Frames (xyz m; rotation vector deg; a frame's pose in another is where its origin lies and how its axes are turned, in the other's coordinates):
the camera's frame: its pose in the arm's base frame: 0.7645 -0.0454 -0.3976 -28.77 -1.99 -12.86
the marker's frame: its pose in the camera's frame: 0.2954 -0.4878 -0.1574 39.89 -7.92 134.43
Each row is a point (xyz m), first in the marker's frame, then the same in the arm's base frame.
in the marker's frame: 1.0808 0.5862 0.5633
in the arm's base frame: 0.1883 0.1106 0.5939
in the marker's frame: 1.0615 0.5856 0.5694
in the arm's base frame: 0.2003 0.0945 0.5969
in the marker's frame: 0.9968 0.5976 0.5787
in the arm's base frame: 0.2250 0.0330 0.6020
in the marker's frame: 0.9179 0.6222 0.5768
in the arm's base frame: 0.2421 -0.0478 0.5999
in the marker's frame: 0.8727 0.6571 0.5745
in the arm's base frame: 0.2349 -0.1043 0.6055
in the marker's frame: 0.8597 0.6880 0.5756
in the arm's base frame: 0.2171 -0.1304 0.6167
